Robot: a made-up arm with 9 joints. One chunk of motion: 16 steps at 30 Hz.
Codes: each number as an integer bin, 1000 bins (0 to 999) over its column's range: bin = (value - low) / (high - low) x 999, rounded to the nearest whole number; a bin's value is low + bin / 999 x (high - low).
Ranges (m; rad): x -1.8..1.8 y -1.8..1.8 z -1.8..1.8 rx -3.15..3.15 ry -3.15..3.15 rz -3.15..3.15
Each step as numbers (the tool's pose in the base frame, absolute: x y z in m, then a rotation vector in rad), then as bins.
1 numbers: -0.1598 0.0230 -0.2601 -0.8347 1.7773 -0.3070
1 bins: 455 506 427 367 781 451
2 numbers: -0.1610 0.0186 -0.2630 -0.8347 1.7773 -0.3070
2 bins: 455 505 427 367 781 451
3 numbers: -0.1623 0.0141 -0.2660 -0.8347 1.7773 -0.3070
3 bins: 454 503 426 367 781 451
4 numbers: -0.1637 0.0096 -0.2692 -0.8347 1.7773 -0.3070
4 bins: 454 502 425 367 781 451
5 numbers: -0.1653 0.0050 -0.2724 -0.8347 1.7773 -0.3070
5 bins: 454 501 424 367 781 451
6 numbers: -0.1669 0.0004 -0.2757 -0.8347 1.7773 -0.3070
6 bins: 453 500 423 367 781 451
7 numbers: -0.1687 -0.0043 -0.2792 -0.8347 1.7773 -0.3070
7 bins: 453 498 422 367 781 451
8 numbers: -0.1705 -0.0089 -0.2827 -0.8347 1.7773 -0.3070
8 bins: 452 497 421 367 781 451
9 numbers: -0.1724 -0.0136 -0.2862 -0.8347 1.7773 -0.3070
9 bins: 452 496 420 367 781 451
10 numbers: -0.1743 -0.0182 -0.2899 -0.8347 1.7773 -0.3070
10 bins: 451 494 419 367 781 451
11 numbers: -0.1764 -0.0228 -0.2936 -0.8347 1.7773 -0.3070
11 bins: 451 493 418 367 781 451
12 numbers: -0.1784 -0.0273 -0.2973 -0.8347 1.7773 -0.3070
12 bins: 450 492 417 367 781 451
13 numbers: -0.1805 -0.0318 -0.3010 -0.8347 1.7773 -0.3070
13 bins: 449 491 416 367 781 451
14 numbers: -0.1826 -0.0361 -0.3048 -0.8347 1.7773 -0.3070
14 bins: 449 489 415 367 781 451
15 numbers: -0.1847 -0.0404 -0.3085 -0.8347 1.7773 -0.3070
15 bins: 448 488 414 367 781 451
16 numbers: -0.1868 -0.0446 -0.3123 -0.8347 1.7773 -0.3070
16 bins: 448 487 413 367 781 451
